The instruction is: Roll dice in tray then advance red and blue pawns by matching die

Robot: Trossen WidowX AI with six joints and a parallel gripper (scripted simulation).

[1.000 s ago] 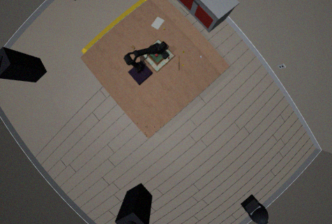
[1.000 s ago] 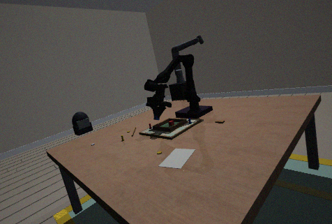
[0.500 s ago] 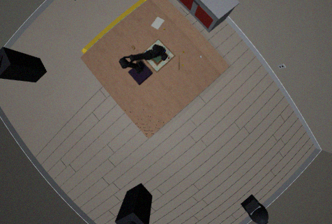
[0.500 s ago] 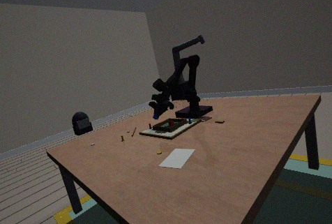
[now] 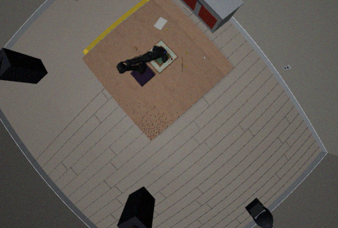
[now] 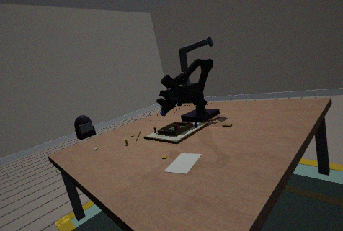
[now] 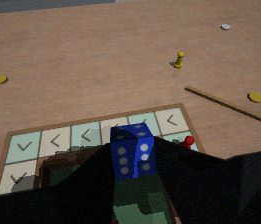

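Now: gripper tip 10 cm above the red pawn, 8 cm to the left of it and 4 cm short of it. From my gripper tip the other things lie so: white sheet: 37 cm to the left, 19 cm ahead, 13 cm below; blue pawn: 13 cm to the left, 12 cm behind, 10 cm below.
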